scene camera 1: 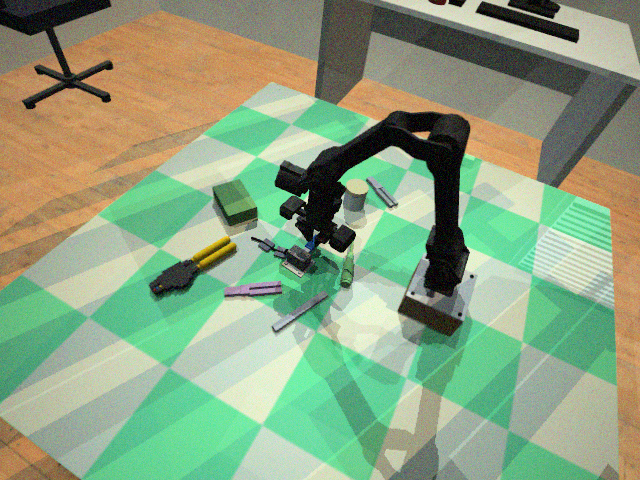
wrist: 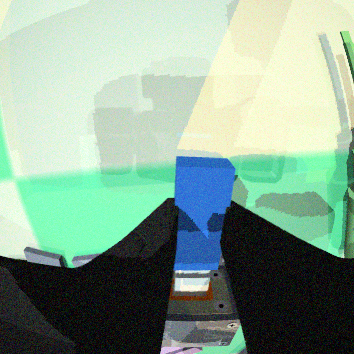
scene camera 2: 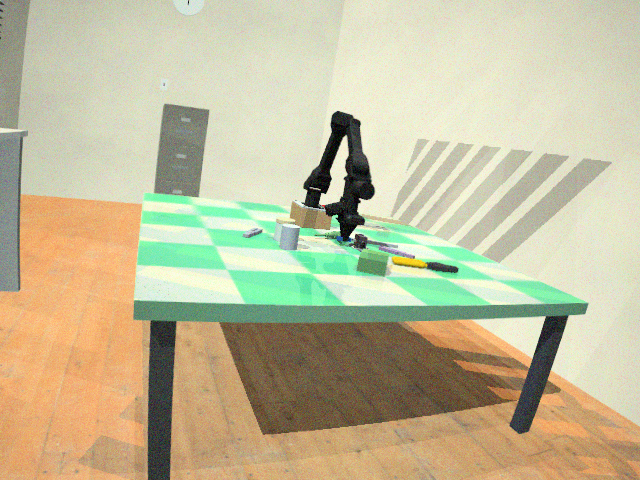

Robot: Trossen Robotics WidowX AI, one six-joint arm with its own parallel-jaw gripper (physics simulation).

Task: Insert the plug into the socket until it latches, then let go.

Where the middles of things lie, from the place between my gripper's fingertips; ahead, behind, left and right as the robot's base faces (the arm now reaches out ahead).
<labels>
I see the blue plug point(wrist: 203, 185) 10 mm to the left of my hand and 10 mm above it. Round my hand: green block point(scene camera 1: 236, 204) (250 mm ahead, 30 mm to the right); yellow-handled pliers point(scene camera 1: 179, 275) (220 mm ahead, 190 mm to the left, 10 mm below); socket point(wrist: 211, 314) (10 mm ahead, 60 mm to the left).
</labels>
